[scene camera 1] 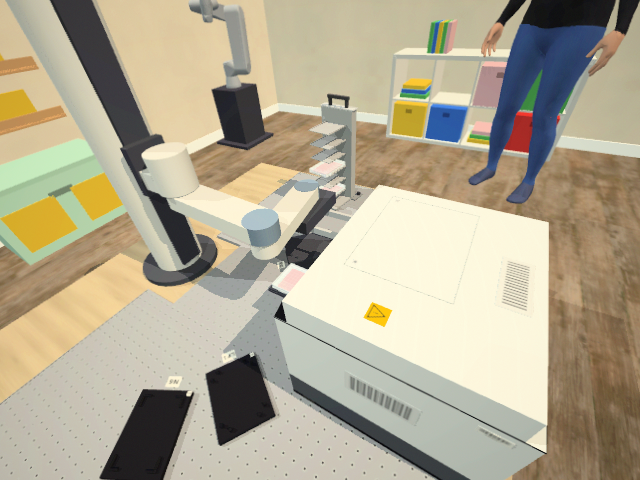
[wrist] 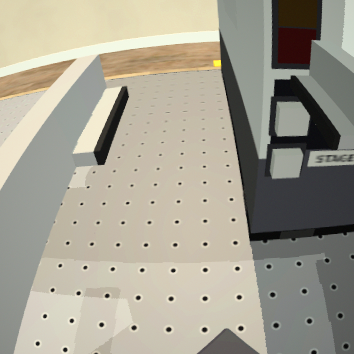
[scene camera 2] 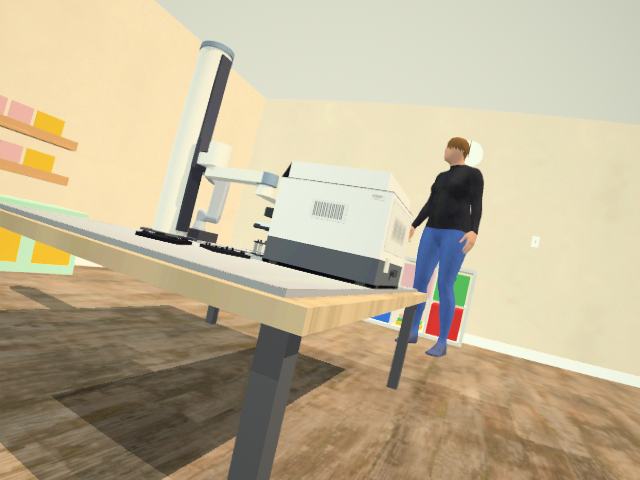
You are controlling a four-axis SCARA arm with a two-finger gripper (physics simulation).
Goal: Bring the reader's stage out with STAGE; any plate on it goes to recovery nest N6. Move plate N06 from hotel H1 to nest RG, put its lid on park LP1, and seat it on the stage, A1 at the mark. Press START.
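Places are measured from the arm's base along level axes (x back, y right, z up), in centimetres.
Where they show: gripper, fingertip midpoint: (wrist: 208, 63); arm's base at its link origin: (scene camera 1: 182, 259).
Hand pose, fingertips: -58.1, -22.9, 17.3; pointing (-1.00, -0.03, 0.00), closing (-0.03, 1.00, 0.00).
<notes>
Each offset is from my fingertips to the top centre of the thing, as dx, dy, dz. "spot": to the spot under its first point.
The gripper (wrist: 212, 122) is shut with nothing between its two wide-set fingers; the right finger is in front of the reader's front panel, beside two pale buttons. The STAGE label @[spot: -3.2, +8.2, -7.6] (wrist: 334, 158) is right of the lower button @[spot: -2.5, +4.5, -7.3] (wrist: 286, 163). The white reader @[-22.1, +21.9, +18.0] (scene camera 1: 408, 253) (scene camera 2: 330, 211) stands on the bench. A pink plate @[+5.5, +21.9, -2.5] (scene camera 1: 290, 279) lies on a dark carrier at the reader's front; its ID is unreadable. Nest N6 @[+18.2, +62.7, -14.3] (scene camera 1: 147, 434) and a black nest @[+7.2, +47.7, -14.1] (scene camera 1: 240, 397), whose label is hard to read, hold no plate. A hotel tower (scene camera 1: 349, 149) has pink plates on lower shelves.
The arm's column (scene camera 1: 178, 258) (scene camera 2: 180, 170) stands behind the nests. Its forearm reaches over the dark area between reader and hotel. A display @[spot: -3.1, +4.6, +0.4] (wrist: 297, 35) is above the buttons. A person (scene camera 1: 547, 77) (scene camera 2: 447, 232) stands beyond the bench. Another robot (scene camera 1: 237, 51) is behind.
</notes>
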